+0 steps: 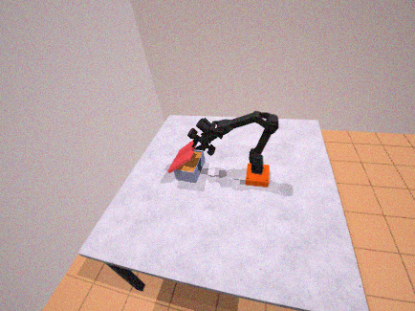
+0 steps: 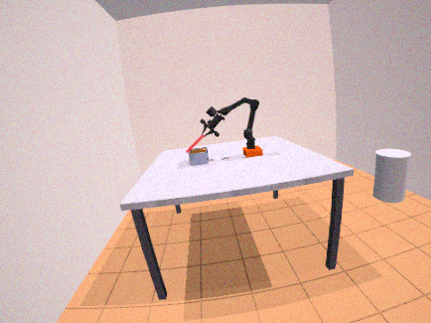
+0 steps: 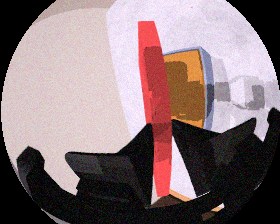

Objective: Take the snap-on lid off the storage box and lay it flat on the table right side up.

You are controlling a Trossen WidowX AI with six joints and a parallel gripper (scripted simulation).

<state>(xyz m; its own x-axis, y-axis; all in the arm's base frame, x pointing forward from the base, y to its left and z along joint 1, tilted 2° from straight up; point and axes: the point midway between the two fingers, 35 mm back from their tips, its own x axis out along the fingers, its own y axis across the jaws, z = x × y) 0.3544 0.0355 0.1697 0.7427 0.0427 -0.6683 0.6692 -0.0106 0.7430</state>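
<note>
Now: gripper tip 6 cm short of the lid, 2 cm to the right of it and 5 cm above it. From my gripper tip the other things lie so: storage box: 5 cm ahead, 15 cm below.
</note>
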